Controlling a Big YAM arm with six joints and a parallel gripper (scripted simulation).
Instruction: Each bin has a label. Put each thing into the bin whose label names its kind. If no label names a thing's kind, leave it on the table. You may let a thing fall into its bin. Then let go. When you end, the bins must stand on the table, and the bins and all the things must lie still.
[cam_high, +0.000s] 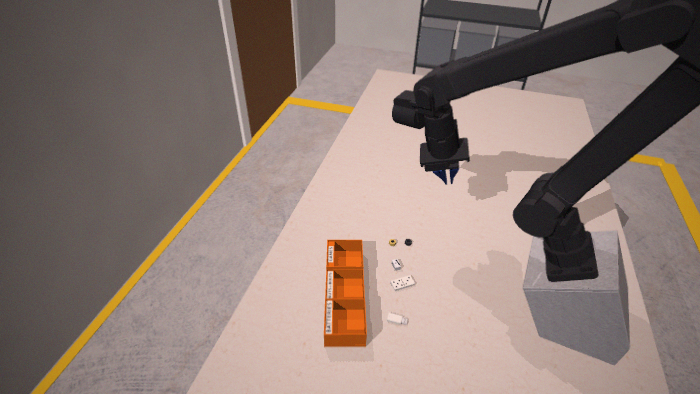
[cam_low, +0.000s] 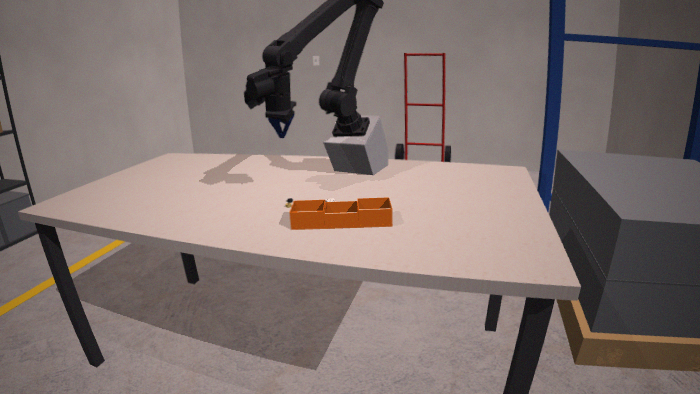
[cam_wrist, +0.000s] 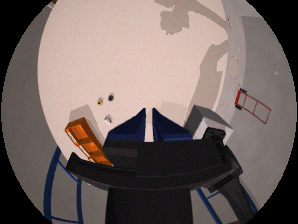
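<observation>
Right now my hand is 240 mm to the right of the orange three-compartment bin, 170 mm short of it and 170 mm above it. The rest, counted from my hand: grey thing 180 mm below, 120 mm to the left, 80 mm ahead; then black nut 190 mm below, 60 mm ahead, 40 mm to the left; then brass nut 190 mm below, 100 mm ahead, 60 mm to the left.
</observation>
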